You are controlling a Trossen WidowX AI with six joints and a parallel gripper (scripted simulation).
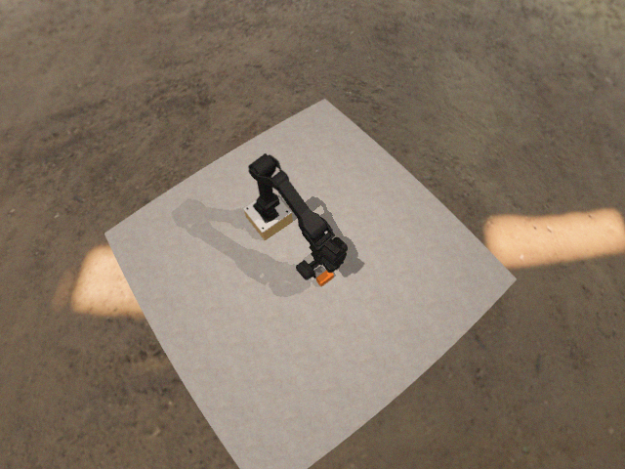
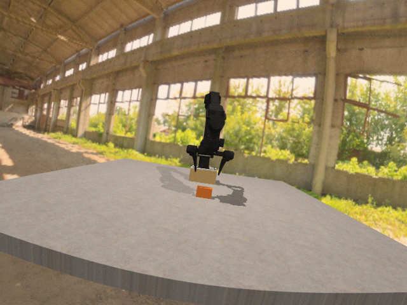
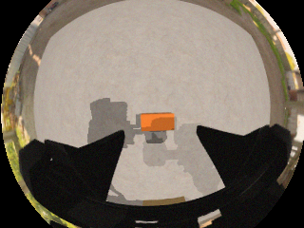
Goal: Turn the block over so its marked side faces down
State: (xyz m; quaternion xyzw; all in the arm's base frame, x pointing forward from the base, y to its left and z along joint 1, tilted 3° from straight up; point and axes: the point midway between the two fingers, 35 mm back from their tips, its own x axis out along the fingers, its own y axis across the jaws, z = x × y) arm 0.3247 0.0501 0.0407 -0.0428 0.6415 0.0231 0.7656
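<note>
Now: the orange block 10 mm behind my gripper tip and 80 mm below it.
</note>
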